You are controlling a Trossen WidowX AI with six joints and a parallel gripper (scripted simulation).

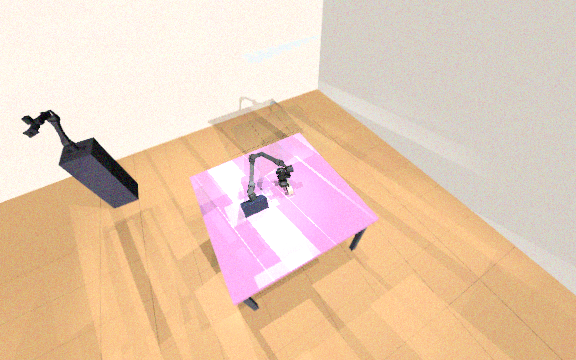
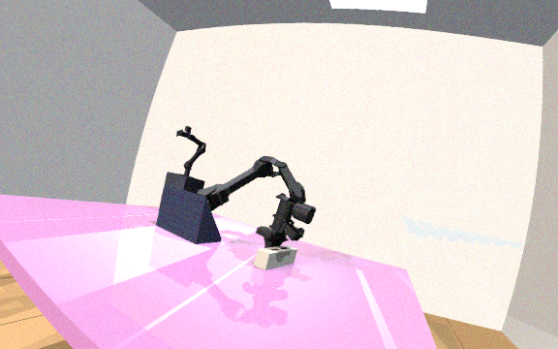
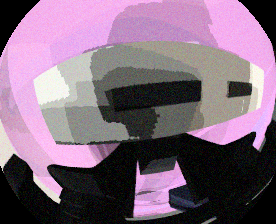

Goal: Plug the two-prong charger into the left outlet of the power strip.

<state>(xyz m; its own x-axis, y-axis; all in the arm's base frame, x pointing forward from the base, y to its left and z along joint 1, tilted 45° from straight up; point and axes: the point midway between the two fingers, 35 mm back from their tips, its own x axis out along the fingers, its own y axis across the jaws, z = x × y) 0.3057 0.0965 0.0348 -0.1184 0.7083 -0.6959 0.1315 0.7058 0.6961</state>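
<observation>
Now: gripper tip 2 cm short of the two-prong charger and 1 cm below it.
</observation>
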